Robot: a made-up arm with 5 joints.
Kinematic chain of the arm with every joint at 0, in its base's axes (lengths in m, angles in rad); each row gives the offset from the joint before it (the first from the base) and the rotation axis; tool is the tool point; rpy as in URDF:
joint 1: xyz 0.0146 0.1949 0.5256 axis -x
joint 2: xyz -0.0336 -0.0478 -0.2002 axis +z
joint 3: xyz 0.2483 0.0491 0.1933 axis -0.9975 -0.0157 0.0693
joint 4: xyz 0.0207 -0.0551 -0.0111 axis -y
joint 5: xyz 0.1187 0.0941 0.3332 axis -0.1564 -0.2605 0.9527
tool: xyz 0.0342 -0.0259 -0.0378 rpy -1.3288 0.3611 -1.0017
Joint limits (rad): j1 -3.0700..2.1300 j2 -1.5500..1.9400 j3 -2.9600..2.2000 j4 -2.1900..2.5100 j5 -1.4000..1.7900
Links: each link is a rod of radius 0.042 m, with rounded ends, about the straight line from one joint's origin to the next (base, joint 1, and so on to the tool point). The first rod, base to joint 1, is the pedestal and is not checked.
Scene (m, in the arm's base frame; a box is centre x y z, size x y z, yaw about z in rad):
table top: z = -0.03
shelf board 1: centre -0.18 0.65 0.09 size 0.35 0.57 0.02 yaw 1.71
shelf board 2: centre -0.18 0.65 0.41 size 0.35 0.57 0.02 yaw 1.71
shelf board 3: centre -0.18 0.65 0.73 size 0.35 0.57 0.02 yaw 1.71
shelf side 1: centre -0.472 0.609 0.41 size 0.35 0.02 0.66 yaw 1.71
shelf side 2: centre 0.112 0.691 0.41 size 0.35 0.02 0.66 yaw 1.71
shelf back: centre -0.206 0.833 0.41 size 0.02 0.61 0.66 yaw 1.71
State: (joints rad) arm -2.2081 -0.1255 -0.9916 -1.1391 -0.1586
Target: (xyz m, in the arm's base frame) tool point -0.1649 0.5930 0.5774
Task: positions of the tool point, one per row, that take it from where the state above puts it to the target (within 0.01 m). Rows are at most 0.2 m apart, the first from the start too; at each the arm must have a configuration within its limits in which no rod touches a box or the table.
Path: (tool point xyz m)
1: 0.5671 0.1881 0.4454
2: 0.5368 0.0838 0.4701
3: 0.4818 0.0041 0.5732
4: 0.3975 0.0022 0.7183
5: 0.2864 0.0904 0.8389
6: 0.1593 0.2306 0.8768
7: 0.0338 0.3548 0.8168
8: -0.0694 0.4044 0.6950
9: -0.1329 0.3644 0.5774
10: -0.1452 0.4272 0.5855
11: -0.1544 0.4870 0.5885
12: -0.1608 0.5427 0.5859
13: -0.1649 0.5930 0.5774

